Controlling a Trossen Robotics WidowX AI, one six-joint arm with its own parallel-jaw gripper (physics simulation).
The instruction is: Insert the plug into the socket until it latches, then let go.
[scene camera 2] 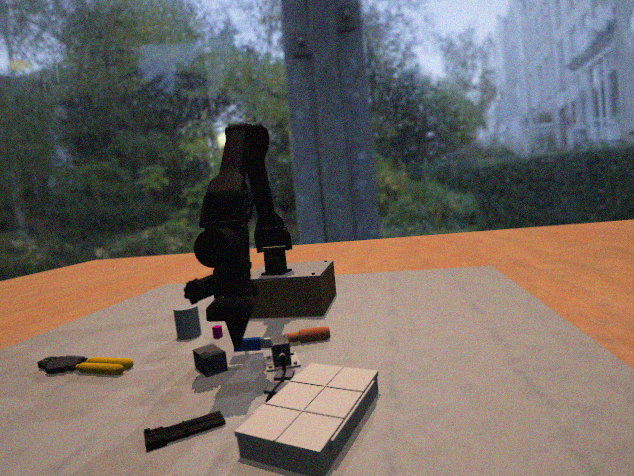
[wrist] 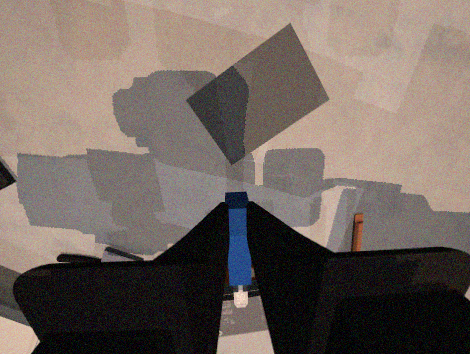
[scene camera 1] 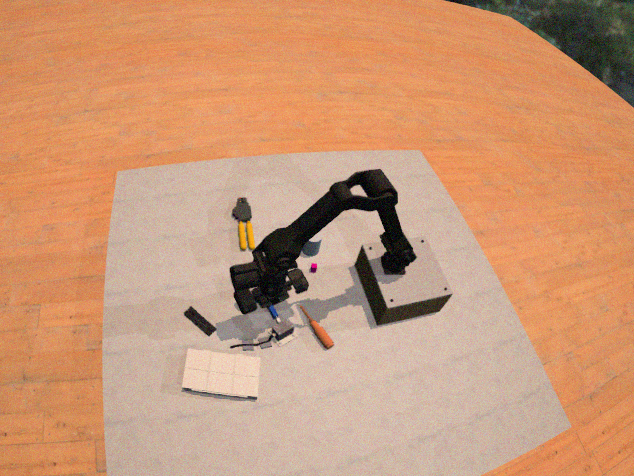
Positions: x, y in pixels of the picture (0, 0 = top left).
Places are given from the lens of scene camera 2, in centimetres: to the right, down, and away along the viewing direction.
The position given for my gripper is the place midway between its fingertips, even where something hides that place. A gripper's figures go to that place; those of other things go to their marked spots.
my gripper (scene camera 2: 237, 345): -14, 19, 67
dark grey cube (scene camera 2: 210, 360): -18, 21, 65
socket (scene camera 2: 280, 345): -6, 19, 65
